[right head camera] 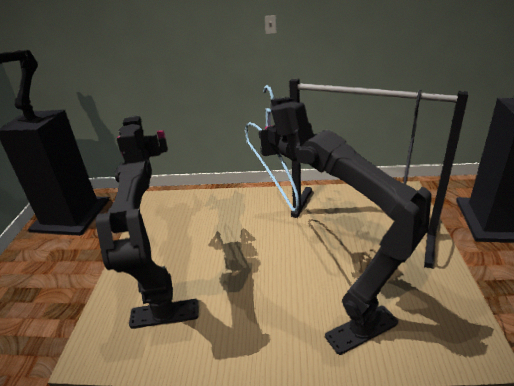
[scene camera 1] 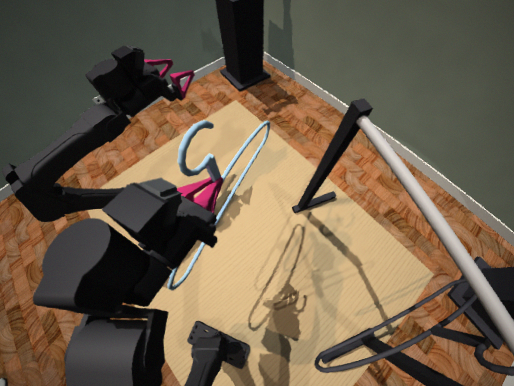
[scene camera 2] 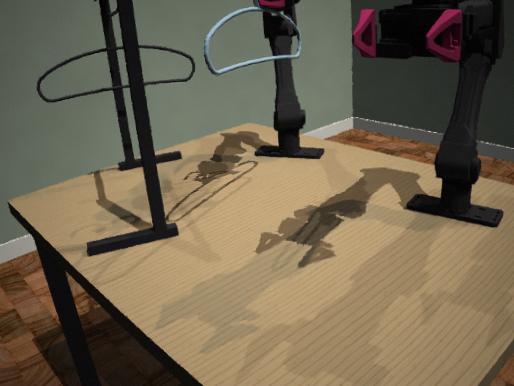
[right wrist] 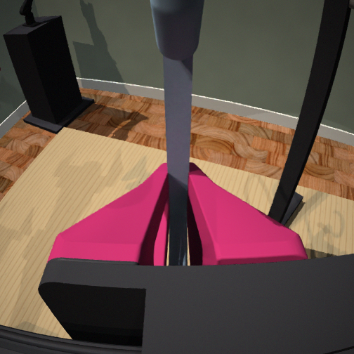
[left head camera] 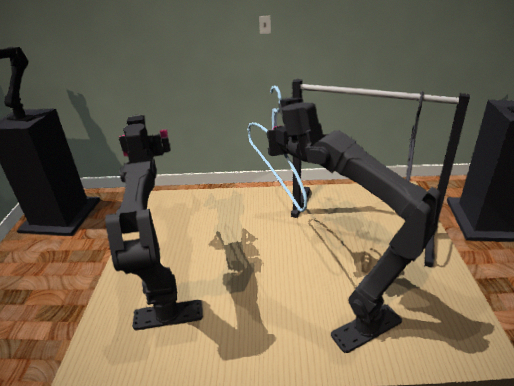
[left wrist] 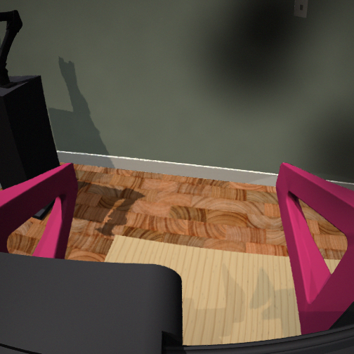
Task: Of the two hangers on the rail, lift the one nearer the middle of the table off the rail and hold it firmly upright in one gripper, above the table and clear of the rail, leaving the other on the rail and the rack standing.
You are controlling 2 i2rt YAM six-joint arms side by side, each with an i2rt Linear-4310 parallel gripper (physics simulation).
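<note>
The light blue hanger (left head camera: 301,208) (right head camera: 294,207) (scene camera 1: 183,150) (right wrist: 178,110) hangs in the air above the table, hook up and roughly upright, apart from the rail (left head camera: 370,92) (right head camera: 360,90) (scene camera 1: 425,200). My right gripper (scene camera 1: 218,182) (right wrist: 177,174) is shut on its neck, just below the hook. In scene camera 2 the hanger's loop (scene camera 2: 207,47) shows, its hook out of frame. The dark hanger (left head camera: 413,135) (right head camera: 412,135) (scene camera 2: 192,65) is on the rail near its right end in the head views. My left gripper (scene camera 1: 181,69) (scene camera 2: 406,34) (left wrist: 176,174) is open and empty, away from both hangers.
The rack stands upright; its near post (scene camera 2: 145,125) is left of the blue hanger in scene camera 2. In the head views, the other rack post (left head camera: 452,150) (right head camera: 446,165) stands beyond the right arm's elbow. Black pedestals (left head camera: 40,170) (right head camera: 55,170) (right wrist: 45,65) stand beyond the table.
</note>
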